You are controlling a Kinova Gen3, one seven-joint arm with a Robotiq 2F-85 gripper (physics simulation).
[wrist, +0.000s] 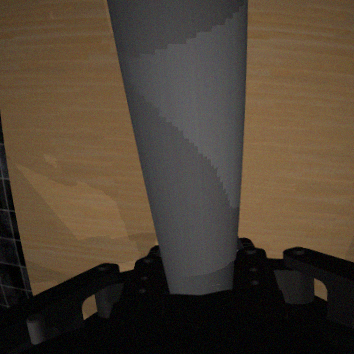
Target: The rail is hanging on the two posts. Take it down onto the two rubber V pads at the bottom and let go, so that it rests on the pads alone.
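Frame: origin at the arm's base, x ahead, y left, z up, level; centimetres.
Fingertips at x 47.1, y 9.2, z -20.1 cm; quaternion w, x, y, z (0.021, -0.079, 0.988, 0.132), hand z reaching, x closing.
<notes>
A point is followed by its place in that frame.
The grey rail [192,125] @(z -11.8, x 47.5, y 0.9 cm) runs from the top of the wrist view down to my gripper, wider at the top and narrower toward the fingers. My gripper [200,249] @(z -20.1, x 47.1, y 9.2 cm) is shut on the rail near the bottom of the view, with a black finger on each side of it. The rail's lower end and the fingertips are partly hidden by the gripper's own body. The two posts and the two rubber V pads do not show in this view.
A wooden table top [300,125] @(z -24.2, x 41.2, y 2.2 cm) lies below the rail on both sides, with shadows on its left part. Its left edge shows at the far left, with a dark tiled floor [7,235] beyond it.
</notes>
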